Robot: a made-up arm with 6 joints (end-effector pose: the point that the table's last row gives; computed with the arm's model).
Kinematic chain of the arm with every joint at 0, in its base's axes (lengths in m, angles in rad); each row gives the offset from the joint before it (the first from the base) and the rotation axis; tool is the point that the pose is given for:
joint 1: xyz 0 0 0.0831 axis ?
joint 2: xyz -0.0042 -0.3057 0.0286 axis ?
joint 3: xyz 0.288 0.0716 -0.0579 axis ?
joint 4: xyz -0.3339 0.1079 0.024 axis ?
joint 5: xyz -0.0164 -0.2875 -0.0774 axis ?
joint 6: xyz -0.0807 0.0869 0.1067 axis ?
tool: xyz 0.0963 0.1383 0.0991
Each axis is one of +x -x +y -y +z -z.
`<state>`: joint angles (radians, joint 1 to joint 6).
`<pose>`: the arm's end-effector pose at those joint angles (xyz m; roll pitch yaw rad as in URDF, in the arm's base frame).
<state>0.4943 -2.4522 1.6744 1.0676 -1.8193 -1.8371</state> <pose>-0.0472 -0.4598 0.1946 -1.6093 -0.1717 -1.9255</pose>
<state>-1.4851 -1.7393 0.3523 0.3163 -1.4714 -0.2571</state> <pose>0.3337 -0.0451 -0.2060 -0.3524 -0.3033 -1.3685</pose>
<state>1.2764 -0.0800 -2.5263 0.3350 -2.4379 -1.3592</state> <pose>-0.1526 0.1398 -0.0596 -0.9929 0.9140 0.7894</pose>
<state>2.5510 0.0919 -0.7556 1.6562 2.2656 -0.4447</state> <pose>0.5599 0.1382 0.1908 1.0947 1.2705 0.3609</pose>
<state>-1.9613 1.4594 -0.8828 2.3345 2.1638 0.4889</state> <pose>0.3567 0.1812 0.2932 -0.1587 -0.2413 -1.5549</pose>
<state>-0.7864 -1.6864 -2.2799 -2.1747 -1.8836 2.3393</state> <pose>-0.1168 -0.1994 -0.1870 -0.1119 0.1605 -1.5309</pose>
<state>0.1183 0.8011 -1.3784 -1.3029 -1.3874 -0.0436</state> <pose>-0.0685 0.0330 0.1707 -2.5617 0.9882 -2.6862</pose>
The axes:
joint 1: -x
joint 2: +y
joint 3: -x
joint 4: +z
joint 5: +x
joint 6: -z

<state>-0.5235 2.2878 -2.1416 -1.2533 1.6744 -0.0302</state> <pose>0.2127 -0.5672 0.3937 -0.0459 -0.5315 2.8214</pose>
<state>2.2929 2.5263 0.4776 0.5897 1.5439 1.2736</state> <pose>-0.2025 0.1820 0.5572 -0.1540 0.1602 2.4151</pose>
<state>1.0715 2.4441 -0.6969 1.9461 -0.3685 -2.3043</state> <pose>-0.1662 -0.2457 0.3716 0.4345 -1.0051 1.9276</pose>
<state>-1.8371 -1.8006 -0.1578 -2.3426 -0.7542 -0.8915</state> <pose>0.0763 -0.1146 0.0127 3.0715 0.8577 0.1269</pose>
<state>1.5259 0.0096 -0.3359 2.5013 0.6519 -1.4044</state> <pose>0.2756 0.2414 0.2373 1.7962 -0.7958 2.5940</pose>
